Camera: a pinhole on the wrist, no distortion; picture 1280 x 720 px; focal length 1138.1 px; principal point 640.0 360.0 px. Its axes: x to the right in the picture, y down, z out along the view. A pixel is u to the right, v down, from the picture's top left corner.
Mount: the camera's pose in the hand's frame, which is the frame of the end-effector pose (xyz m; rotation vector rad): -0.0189 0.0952 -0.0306 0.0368 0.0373 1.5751
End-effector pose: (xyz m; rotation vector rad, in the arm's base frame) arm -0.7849 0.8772 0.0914 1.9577 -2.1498 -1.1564
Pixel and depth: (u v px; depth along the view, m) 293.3 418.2 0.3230
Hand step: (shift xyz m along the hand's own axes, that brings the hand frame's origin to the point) -0.0197 -0.0031 0.2928
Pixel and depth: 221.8 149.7 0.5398
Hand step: 0.1071 -0.1025 0.5039
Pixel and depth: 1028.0 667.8 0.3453
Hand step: -0.0965 0.2126 0.3187
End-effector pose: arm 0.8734 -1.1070 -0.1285 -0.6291 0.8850 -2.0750
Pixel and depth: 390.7 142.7 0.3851
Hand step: 0.0731 0.0113 0.3506
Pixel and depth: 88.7 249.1 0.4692
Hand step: 0.0499 -0.1317 0.4360
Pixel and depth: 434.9 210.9 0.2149
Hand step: 0.0195 0.0567 0.1827
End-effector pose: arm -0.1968 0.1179 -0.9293 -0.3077 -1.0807 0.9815
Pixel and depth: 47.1 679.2 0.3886
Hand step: -0.1085 -0.1076 0.3627
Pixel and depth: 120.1 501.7 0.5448
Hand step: -0.0598 -0.1537 0.5168
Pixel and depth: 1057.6 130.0 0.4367
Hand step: 0.0891 0.2560 0.4014
